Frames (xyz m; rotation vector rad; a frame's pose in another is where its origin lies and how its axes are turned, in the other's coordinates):
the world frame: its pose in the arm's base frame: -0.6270 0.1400 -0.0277 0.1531 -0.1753 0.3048
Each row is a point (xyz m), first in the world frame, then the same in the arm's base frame.
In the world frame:
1: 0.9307 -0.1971 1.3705
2: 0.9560 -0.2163 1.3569
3: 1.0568 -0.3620 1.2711
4: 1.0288 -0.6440 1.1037
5: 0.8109 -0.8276 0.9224
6: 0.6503 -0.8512 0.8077
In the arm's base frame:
1: 0.1053 -0.0222 1.4625
2: 0.1370 -0.0307 1.4518
3: 0.2896 -0.1243 1.3700
4: 0.3757 -0.3687 1.1669
5: 0.2550 -0.5718 0.9256
6: 0.1285 -0.6195 0.7799

